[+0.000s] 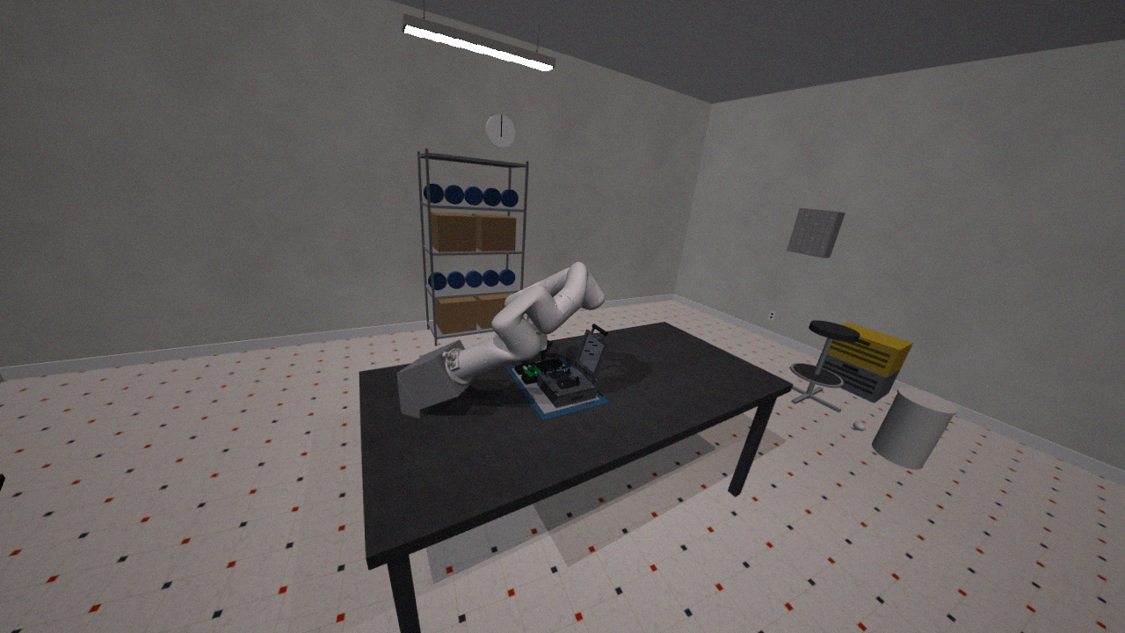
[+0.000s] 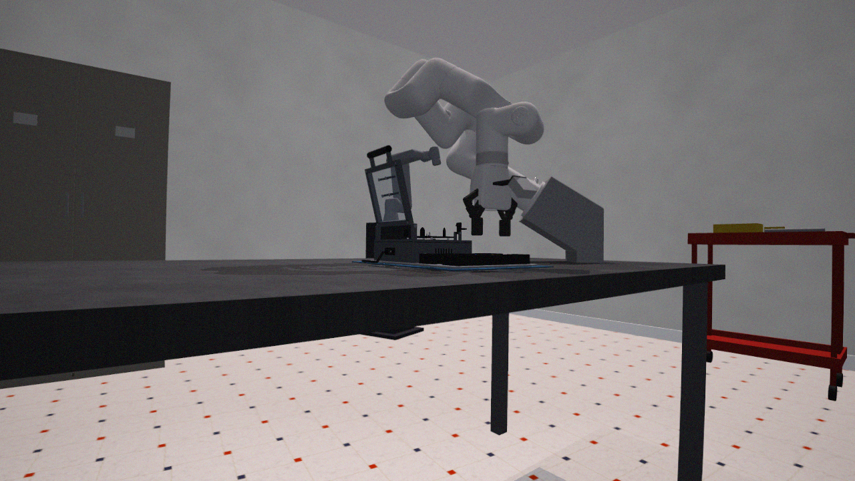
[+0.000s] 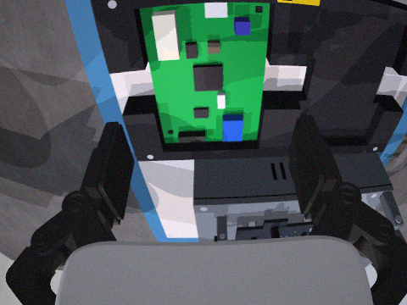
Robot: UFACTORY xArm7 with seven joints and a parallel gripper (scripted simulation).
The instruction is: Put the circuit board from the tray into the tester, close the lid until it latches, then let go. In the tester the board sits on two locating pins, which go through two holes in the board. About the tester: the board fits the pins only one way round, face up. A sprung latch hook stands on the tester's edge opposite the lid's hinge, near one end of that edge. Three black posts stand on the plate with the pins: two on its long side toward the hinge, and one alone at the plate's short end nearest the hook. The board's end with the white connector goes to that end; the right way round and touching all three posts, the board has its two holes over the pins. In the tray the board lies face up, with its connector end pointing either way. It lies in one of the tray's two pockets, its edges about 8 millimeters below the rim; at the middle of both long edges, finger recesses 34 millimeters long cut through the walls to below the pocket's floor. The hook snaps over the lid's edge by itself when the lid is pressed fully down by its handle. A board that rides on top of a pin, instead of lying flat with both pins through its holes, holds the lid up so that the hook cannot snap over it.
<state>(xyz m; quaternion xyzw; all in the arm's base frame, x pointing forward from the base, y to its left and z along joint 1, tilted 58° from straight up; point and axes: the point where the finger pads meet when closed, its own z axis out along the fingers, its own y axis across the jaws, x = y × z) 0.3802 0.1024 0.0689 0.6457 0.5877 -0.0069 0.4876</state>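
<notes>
Right now my hand is 60 mm above the circuit board. From my hand the other things lie so: tester 160 mm to the right, 30 mm ahead, 30 mm above; lid 230 mm to the right, 110 mm ahead, 100 mm above; latch hook 100 mm to the right, 40 mm behind, 10 mm above.
</notes>
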